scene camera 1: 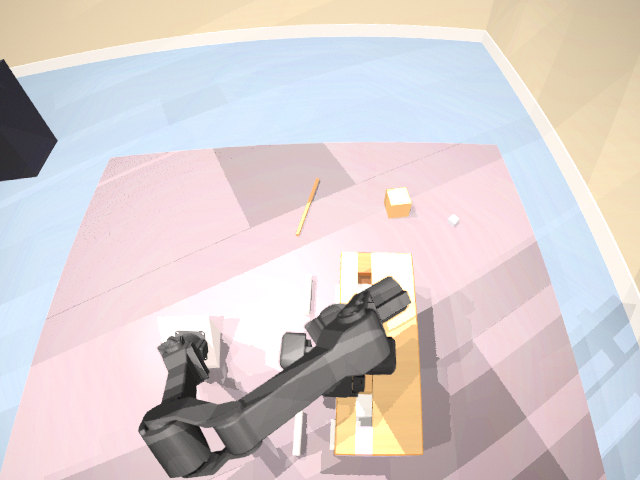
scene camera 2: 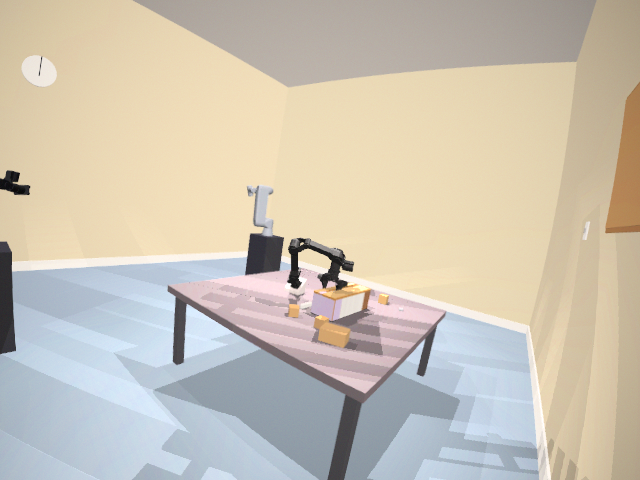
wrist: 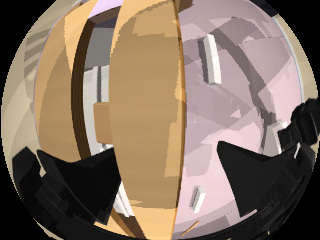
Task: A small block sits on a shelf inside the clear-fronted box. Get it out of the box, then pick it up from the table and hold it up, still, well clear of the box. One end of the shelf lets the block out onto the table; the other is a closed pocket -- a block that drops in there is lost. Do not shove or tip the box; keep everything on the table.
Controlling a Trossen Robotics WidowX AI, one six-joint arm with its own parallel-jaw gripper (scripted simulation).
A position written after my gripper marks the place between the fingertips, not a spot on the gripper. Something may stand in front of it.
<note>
I see my gripper [scene camera 1: 337, 370].
My gripper is seen too in the wrist view [wrist: 175, 147].
</note>
